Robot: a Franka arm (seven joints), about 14 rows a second.
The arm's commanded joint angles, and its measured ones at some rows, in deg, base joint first. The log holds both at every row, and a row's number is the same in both.
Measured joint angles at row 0:
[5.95, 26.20, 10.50, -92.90, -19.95, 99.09, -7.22]
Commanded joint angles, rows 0 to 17:
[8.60, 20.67, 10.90, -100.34, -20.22, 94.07, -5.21]
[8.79, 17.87, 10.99, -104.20, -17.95, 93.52, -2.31]
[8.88, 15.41, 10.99, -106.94, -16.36, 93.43, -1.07]
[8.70, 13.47, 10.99, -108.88, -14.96, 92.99, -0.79]
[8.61, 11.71, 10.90, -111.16, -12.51, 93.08, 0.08]
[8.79, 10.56, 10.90, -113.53, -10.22, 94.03, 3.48]
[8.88, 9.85, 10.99, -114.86, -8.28, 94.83, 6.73]
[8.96, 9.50, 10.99, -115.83, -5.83, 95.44, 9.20]
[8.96, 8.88, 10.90, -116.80, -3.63, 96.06, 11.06]
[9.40, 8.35, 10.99, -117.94, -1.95, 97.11, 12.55]
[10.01, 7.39, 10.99, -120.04, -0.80, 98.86, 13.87]
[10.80, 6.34, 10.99, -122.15, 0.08, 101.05, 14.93]
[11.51, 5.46, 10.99, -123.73, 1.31, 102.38, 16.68]
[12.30, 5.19, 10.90, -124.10, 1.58, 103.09, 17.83]
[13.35, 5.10, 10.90, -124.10, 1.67, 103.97, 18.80]
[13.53, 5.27, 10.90, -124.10, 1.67, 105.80, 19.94]
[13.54, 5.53, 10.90, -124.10, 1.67, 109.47, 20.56]
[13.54, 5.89, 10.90, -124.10, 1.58, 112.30, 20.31]
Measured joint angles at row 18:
[14.01, 6.82, 10.79, -122.53, 0.15, 107.59, 19.69]
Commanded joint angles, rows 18 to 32:
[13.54, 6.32, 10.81, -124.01, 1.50, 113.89, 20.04]
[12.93, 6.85, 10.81, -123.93, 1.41, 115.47, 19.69]
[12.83, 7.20, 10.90, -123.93, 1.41, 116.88, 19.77]
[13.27, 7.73, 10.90, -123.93, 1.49, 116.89, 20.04]
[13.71, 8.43, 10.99, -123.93, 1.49, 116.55, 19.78]
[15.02, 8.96, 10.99, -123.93, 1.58, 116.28, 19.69]
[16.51, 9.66, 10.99, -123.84, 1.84, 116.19, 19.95]
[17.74, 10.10, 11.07, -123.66, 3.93, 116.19, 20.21]
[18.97, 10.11, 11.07, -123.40, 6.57, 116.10, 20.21]
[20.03, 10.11, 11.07, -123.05, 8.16, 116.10, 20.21]
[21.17, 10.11, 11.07, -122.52, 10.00, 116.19, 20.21]
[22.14, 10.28, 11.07, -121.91, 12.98, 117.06, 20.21]
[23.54, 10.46, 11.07, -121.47, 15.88, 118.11, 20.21]
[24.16, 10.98, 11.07, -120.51, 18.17, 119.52, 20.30]
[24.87, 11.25, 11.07, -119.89, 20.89, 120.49, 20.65]
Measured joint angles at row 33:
[23.91, 9.71, 10.94, -121.95, 16.62, 118.80, 19.73]
